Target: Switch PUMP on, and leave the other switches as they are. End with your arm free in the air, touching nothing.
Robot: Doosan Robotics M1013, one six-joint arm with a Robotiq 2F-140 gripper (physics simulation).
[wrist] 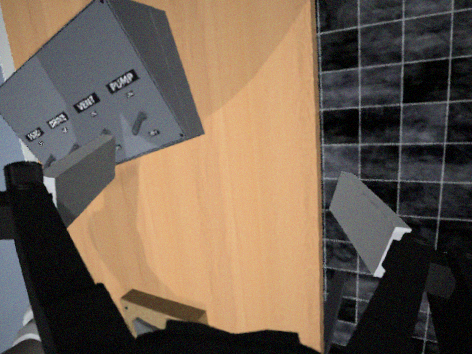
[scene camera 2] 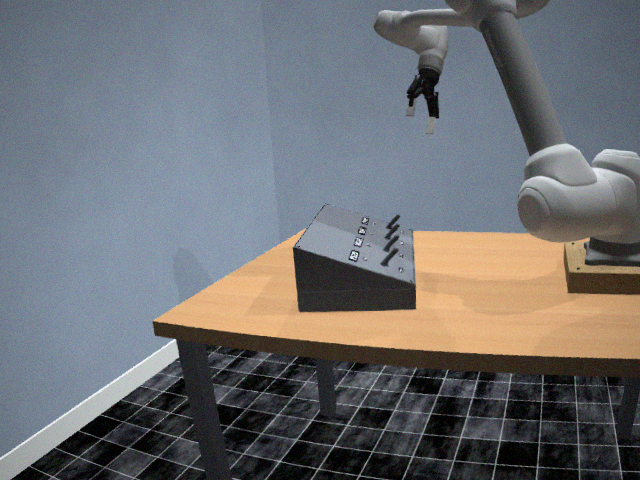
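Pixels of known places: gripper, fingertip midpoint: (wrist: 228,174) (scene camera 2: 419,125); arm's base at its link origin: (scene camera 2: 616,256).
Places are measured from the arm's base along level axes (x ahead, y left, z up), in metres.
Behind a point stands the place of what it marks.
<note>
The grey sloped switch panel (scene camera 2: 330,238) @(x 0.707, y 0.230, z 0.078 m) (wrist: 65,65) @(x 0.770, y 0.065, z 0.082 m) stands on the table. The PUMP switch (scene camera 2: 389,257) @(x 0.546, y 0.268, z 0.050 m) (wrist: 139,123) @(x 0.652, y -0.088, z 0.053 m) is the lever nearest the table's front edge. Its PUMP label (scene camera 2: 354,255) @(x 0.624, y 0.285, z 0.056 m) (wrist: 122,81) @(x 0.731, y -0.061, z 0.056 m) is readable in the wrist view. In the scene view its lever leans toward the panel's low edge, the OFF side, parallel to the other three levers. The VENT switch (scene camera 2: 390,243) @(x 0.582, y 0.152, z 0.051 m) (wrist: 105,132) @(x 0.629, y 0.031, z 0.042 m) is beside it; a finger partly covers this area in the wrist view. My gripper (scene camera 2: 420,118) @(x 0.650, y -0.419, z 0.310 m) (wrist: 228,174) @(x 0.650, y -0.419, z 0.310 m) is open and empty, high above the panel, touching nothing.
The wooden table (scene camera 2: 491,320) @(x 0.295, y 0.341, z -0.054 m) (wrist: 260,175) @(x 0.538, y -0.289, z -0.054 m) carries the panel and the robot's base block (scene camera 2: 594,281) @(x 0.066, y 0.145, z -0.023 m) (wrist: 165,305) @(x 0.141, y -0.006, z -0.030 m), which is at the right in the scene view. A blue wall (scene camera 2: 129,155) rises behind the table and at the left. The dark tiled floor (scene camera 2: 387,413) (wrist: 380,125) lies below.
</note>
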